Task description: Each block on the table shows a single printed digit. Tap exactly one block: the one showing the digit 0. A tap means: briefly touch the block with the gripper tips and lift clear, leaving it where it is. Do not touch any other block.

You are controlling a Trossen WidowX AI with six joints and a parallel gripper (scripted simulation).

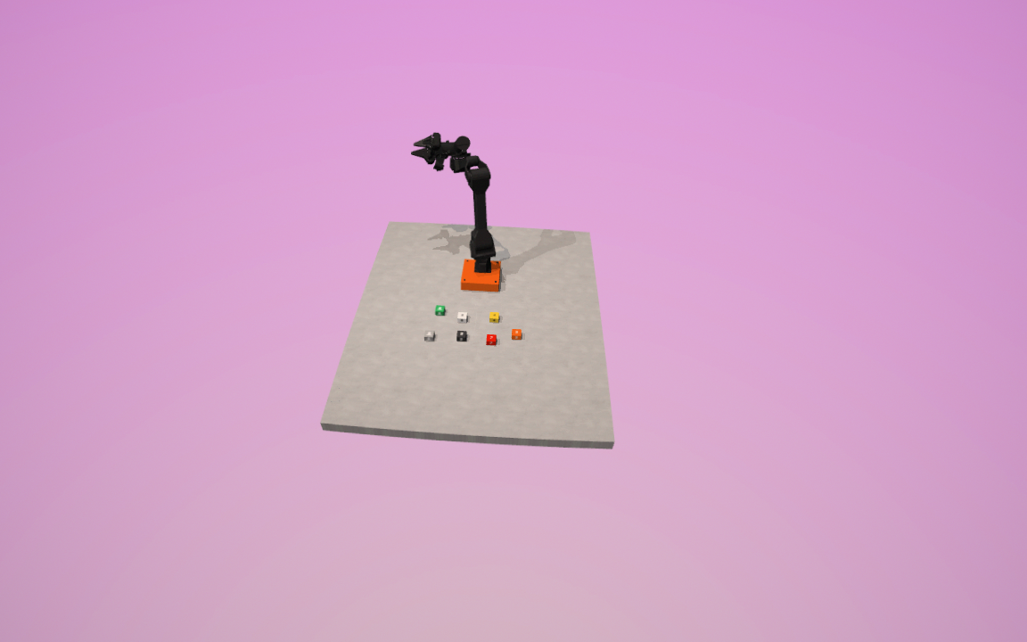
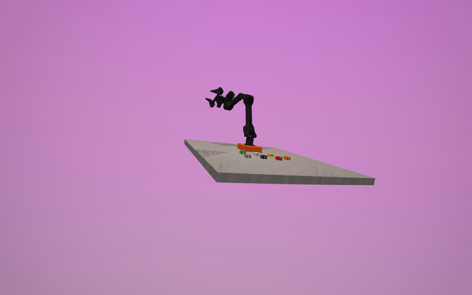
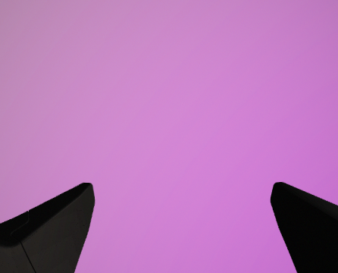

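My gripper tip is now 55 cm short of the white block, 39 cm above it and 23 cm to the right of it. Also, from my gripper tip: green block 52 cm ahead, 39 cm below, 14 cm to the left; yellow block 55 cm ahead, 39 cm below, 34 cm to the left; grey block 65 cm ahead, 39 cm below, 12 cm to the left.
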